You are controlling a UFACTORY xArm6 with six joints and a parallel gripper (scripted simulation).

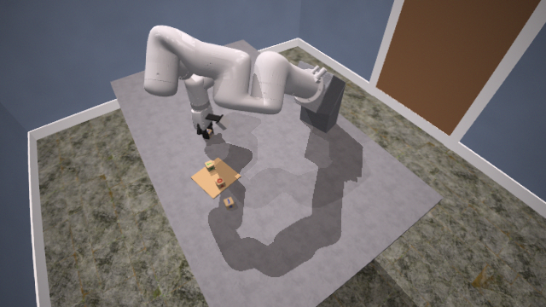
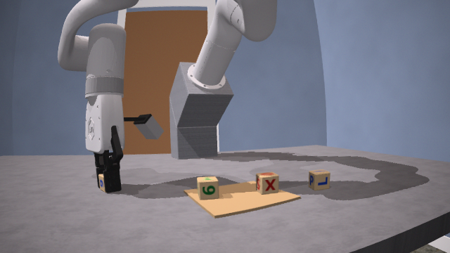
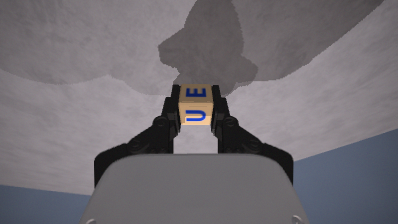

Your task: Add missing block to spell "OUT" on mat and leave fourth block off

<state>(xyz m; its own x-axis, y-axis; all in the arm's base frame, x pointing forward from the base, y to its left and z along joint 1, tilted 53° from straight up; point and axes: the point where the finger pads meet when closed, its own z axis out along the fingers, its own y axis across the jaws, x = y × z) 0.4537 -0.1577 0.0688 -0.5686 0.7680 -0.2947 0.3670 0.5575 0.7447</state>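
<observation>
The tan mat is 240 mm to the left of my hand, 20 mm below it and 10 mm behind it. The rest, counted from my hand: block (280 mm to the left, 20 mm behind).
</observation>
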